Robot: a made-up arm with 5 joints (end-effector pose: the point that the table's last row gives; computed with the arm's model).
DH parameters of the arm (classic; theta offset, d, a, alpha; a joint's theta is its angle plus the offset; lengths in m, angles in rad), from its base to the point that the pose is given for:
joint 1: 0 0.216 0.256 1.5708
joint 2: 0 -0.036 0.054 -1.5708
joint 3: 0 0.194 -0.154 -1.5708
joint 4: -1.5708 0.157 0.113 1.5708
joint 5: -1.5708 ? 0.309 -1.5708
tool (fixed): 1.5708 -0.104 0 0
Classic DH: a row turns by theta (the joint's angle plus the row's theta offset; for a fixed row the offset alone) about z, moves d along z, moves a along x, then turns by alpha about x.
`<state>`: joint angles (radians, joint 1 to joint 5).
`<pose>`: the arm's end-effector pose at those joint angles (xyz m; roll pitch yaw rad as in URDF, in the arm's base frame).
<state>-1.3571 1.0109 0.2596 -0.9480 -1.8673</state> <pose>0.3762 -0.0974 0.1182 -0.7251 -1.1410 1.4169</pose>
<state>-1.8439 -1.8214 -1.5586 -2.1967 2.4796</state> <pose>0.4139 -0.1618 -0.1281 2.3913 0.1953 -1.2040</pose>
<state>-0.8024 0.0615 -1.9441 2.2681 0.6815</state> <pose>0.0957 -0.0898 0.3404 2.3734 0.8492 0.3293</pose>
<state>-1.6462 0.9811 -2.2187 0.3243 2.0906</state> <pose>0.0064 0.1072 0.8221 -1.0259 0.7111 2.9958</pose>
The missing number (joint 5, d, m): 0.109
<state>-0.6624 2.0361 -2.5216 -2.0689 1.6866</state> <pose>0.2514 0.1120 0.7093 -1.1400 0.0467 2.1976</pose>
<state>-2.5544 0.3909 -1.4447 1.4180 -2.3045</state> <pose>-0.3072 -0.5728 0.6653 -2.8696 1.1349 -2.9202</pose>
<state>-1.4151 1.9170 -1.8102 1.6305 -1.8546</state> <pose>0.2147 0.2294 0.5420 -2.6398 -0.3597 -1.3531</pose>
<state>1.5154 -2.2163 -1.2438 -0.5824 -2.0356</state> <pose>-0.3279 0.0847 -0.0966 0.0192 0.5766 0.2826</pose>
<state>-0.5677 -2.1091 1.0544 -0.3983 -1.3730</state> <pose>0.2645 -0.1882 0.4126 -2.9480 0.6305 0.8794</pose>
